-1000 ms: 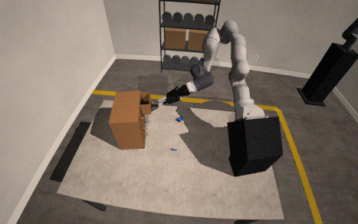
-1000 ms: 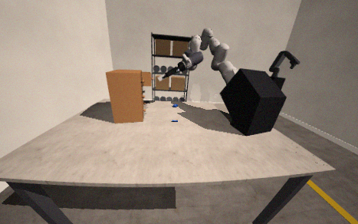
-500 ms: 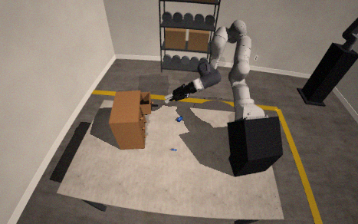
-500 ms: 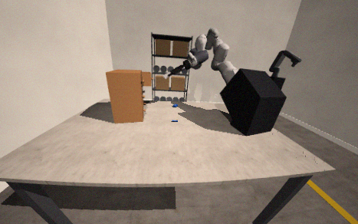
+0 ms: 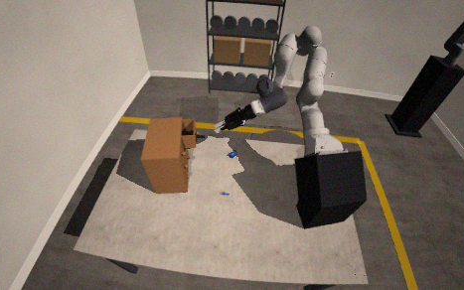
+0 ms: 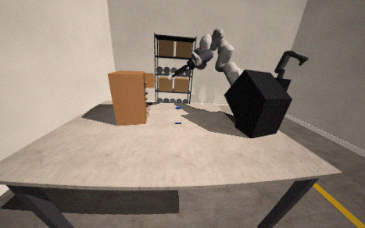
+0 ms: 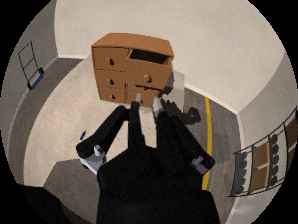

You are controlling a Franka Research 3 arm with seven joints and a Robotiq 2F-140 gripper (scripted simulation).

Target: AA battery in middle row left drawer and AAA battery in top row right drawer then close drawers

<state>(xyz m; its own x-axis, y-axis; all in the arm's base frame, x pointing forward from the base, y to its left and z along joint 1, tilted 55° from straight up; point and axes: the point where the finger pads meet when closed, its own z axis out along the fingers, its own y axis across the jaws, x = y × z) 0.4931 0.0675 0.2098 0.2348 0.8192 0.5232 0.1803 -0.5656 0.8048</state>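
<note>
Right now my hand is 60 mm past the AAA battery, 250 mm to the right of it and 290 mm above it. Also, from my hand: larger blue battery 80 mm behind, 60 mm to the right, 290 mm below; green cylinder 280 mm ahead, 180 mm to the left, 180 mm below.
</note>
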